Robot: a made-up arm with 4 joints.
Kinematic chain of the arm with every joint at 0, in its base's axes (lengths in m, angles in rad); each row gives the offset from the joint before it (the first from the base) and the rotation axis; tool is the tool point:
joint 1: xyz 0 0 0.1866 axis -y
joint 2: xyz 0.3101 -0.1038 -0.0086 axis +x
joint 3: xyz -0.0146 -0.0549 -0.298 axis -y
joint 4: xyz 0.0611 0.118 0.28 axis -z
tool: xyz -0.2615 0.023 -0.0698
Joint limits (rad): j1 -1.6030..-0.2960 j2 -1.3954..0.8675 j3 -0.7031..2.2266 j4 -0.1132..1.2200
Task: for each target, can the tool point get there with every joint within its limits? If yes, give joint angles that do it. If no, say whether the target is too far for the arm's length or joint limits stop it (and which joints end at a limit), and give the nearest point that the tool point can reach.
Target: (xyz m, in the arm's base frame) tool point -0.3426 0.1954 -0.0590
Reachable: yes | joints -1.1469 0.4649 1.5588 -0.0004
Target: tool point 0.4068 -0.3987 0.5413
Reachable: no: joint limits stop it (at a limit: joint 1, joint 2, joint 3) | nearest point 0.2878 -0.0271 0.1685 | short by 0.540 m
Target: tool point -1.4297 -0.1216 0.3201
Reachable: no: too far | nearest point -0.5977 -0.1111 0.0037 | short by 0.890 m
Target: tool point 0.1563 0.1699 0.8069
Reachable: no: joint limits stop it (at a limit: joint 1, joint 2, joint 4) | nearest point 0.2188 0.1933 0.2814 | short by 0.530 m
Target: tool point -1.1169 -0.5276 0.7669
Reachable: no: too far | nearest point -0.4980 -0.2868 0.1051 | short by 0.938 m
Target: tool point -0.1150 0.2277 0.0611
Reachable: yes | joints -1.4674 0.2013 0.7752 1.0476
